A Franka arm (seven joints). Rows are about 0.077 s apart.
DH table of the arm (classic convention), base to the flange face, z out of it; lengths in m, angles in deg. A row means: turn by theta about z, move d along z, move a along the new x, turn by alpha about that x. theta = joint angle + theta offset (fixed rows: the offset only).
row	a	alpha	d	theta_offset
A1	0	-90	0.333	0
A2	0	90	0	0
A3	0.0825	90	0.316	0
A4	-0.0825	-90	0	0
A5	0	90	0.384	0
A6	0.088	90	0	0
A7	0	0	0.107	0
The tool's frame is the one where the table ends.
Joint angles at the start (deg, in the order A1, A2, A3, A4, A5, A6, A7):
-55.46, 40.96, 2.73, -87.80, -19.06, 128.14, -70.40
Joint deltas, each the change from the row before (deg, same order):
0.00, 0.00, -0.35, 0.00, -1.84, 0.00, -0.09
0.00, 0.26, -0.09, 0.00, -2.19, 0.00, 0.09
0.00, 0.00, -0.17, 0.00, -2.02, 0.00, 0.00
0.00, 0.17, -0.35, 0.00, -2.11, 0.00, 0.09
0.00, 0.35, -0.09, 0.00, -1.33, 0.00, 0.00
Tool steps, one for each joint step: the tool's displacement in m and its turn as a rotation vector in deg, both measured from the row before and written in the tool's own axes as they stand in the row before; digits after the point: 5 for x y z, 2 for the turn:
-0.00443, 0.00074, 0.00088, -0.44, -1.60, -0.98
-0.00121, -0.00013, 0.00333, -0.31, -1.70, -1.27
-0.00268, 0.00048, 0.00051, -0.50, -1.62, -1.13
-0.00387, 0.00011, 0.00313, -0.32, -1.81, -1.03
-0.00009, -0.00061, 0.00436, 0.00, -1.05, -0.88

